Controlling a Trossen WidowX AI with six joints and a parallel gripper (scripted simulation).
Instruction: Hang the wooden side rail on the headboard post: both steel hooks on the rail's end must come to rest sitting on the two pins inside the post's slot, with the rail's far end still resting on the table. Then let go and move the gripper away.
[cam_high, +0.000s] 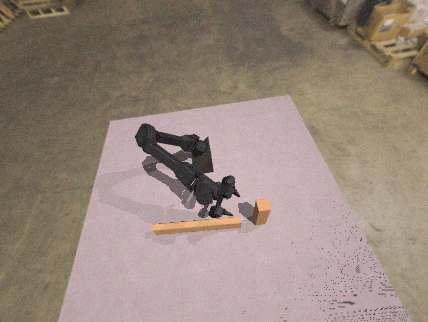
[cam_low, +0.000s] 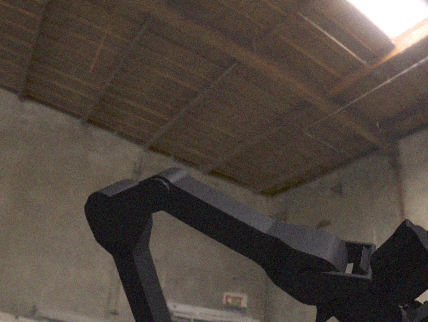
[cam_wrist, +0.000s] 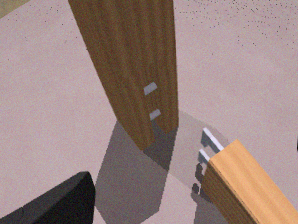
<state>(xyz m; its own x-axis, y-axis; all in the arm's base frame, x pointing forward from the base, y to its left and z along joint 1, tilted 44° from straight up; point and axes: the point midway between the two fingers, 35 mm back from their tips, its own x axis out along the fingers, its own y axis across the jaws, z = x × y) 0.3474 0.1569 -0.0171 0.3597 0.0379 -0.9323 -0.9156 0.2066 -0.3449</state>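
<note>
Now: gripper tip 20 mm short of the headboard post, 100 mm to the right of it and 50 mm above it.
</note>
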